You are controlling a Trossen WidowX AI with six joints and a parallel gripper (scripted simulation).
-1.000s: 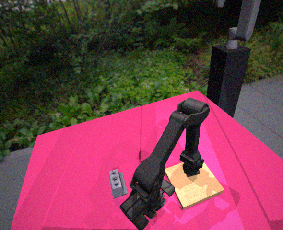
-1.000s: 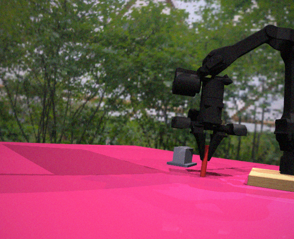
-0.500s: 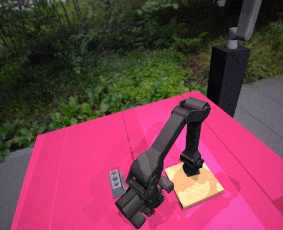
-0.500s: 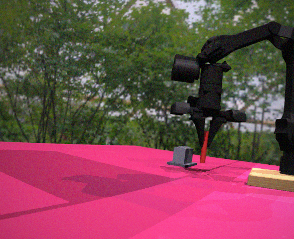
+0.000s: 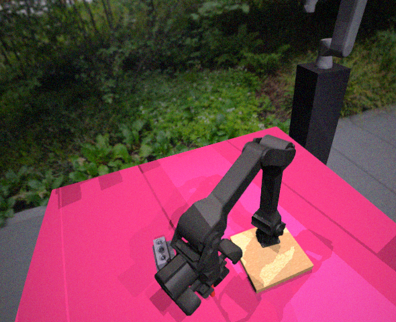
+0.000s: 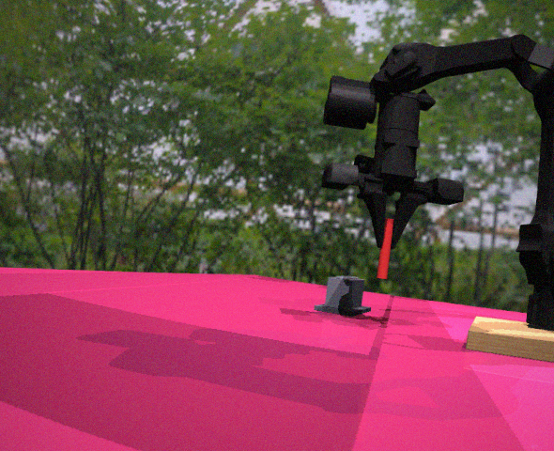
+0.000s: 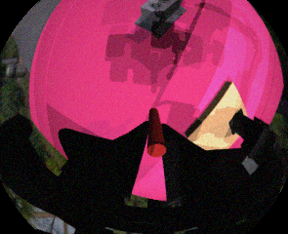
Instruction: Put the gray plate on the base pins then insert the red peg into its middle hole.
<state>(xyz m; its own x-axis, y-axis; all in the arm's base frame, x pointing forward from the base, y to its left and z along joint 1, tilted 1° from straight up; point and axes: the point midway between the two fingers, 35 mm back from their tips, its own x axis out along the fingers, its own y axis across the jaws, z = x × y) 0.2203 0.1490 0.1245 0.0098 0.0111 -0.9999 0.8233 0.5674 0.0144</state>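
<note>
Right now the gray plate is 130 mm ahead of my gripper tip, 180 mm to the right of it and 70 mm below it. The rest, counted from my gripper tip: red peg: right at my gripper tip; then base: 130 mm ahead, 180 mm to the right, 110 mm below.
</note>
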